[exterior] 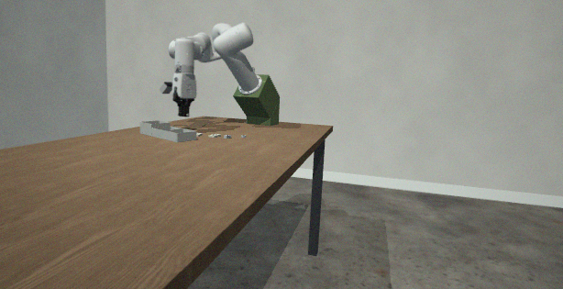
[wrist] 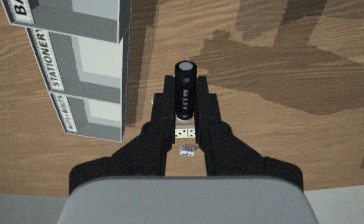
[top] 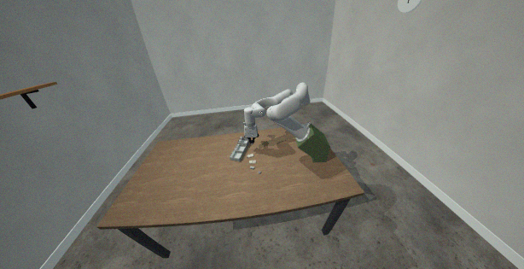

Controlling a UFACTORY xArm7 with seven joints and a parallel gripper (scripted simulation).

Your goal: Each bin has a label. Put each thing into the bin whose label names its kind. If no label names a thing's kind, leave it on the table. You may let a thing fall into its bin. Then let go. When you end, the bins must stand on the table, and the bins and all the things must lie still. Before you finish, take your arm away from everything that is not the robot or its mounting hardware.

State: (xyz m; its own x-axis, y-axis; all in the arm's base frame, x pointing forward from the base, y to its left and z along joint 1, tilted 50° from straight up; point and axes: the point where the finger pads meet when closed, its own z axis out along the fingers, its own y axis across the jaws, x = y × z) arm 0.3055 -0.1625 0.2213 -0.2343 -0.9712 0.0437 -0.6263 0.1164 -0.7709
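The cream domino is 14 cm to the left of my hand, 9 cm below it and 4 cm ahead of it. Also, from my hand: white ring-shaped part (25 cm to the left, 9 cm below, 3 cm ahead); white domino (9 cm below, 7 cm to the left, 5 cm ahead); black cylindrical battery (2 cm below).
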